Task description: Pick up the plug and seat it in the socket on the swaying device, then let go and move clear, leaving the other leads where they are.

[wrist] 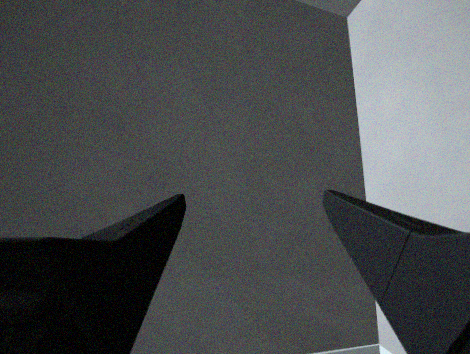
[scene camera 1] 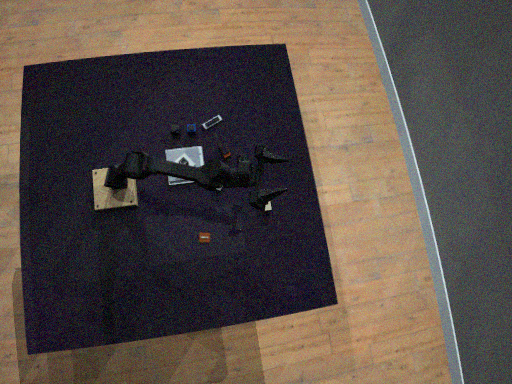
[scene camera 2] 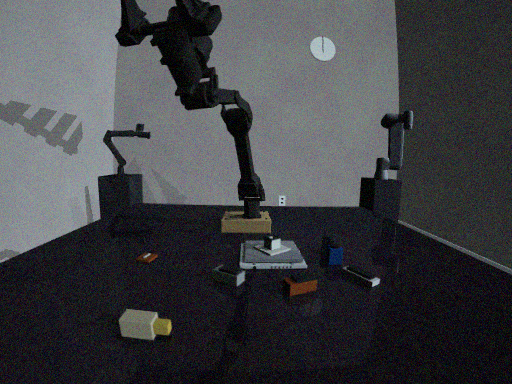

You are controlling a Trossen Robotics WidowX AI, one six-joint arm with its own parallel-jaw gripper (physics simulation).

Labels:
My gripper (scene camera 1: 287, 174) is open, holding nothing. A plug (scene camera 2: 139, 324) sits on the table.

